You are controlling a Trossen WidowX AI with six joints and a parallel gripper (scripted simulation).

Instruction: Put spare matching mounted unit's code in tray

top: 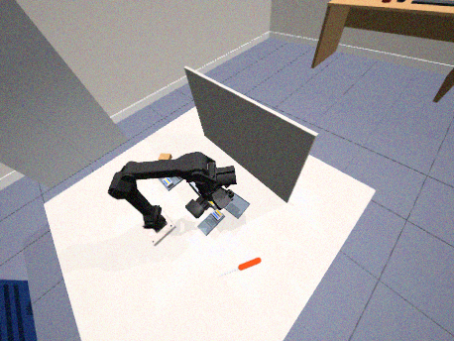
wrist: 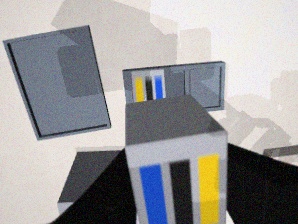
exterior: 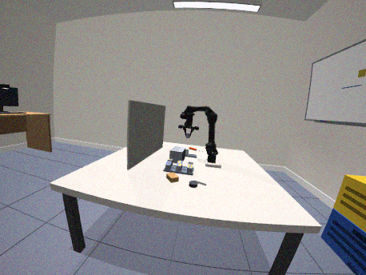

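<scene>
Right now my gripper tip is 180 mm above the flat grey tray and 100 mm short of it. The rest, counted from my gripper tip: grey rack (170 mm below, 40 mm behind, 20 mm to the left); then grey spare block (20 mm above); then grey mounted unit (190 mm to the left, 130 mm below, 60 mm ahead).
</scene>
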